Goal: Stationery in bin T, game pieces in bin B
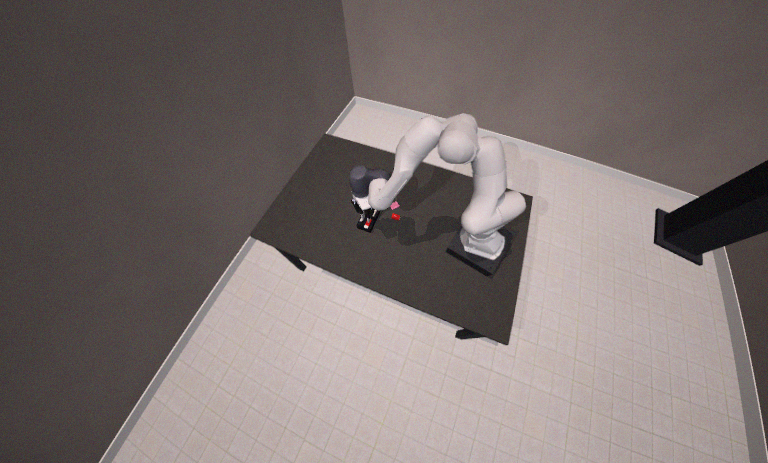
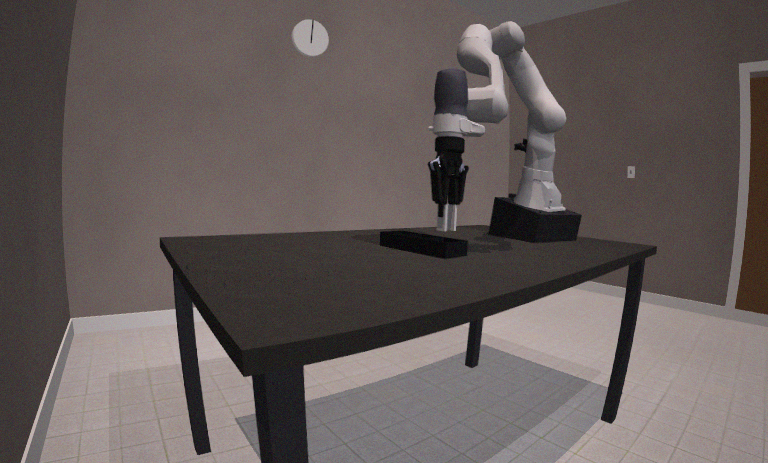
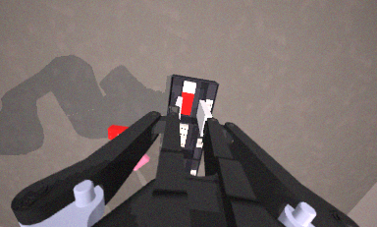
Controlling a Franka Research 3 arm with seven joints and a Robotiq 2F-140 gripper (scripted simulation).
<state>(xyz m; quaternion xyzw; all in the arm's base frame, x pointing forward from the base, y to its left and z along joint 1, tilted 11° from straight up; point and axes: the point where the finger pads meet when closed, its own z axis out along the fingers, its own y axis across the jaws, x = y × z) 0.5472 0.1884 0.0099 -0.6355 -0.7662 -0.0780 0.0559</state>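
The pink block lies 190 mm to the right of my hand, 90 mm below it and 70 mm behind it. The rest, counted from my hand: red-and-white eraser 80 mm below, 10 mm to the left, 10 mm behind; black bin row 80 mm to the right, 80 mm below, 20 mm ahead.
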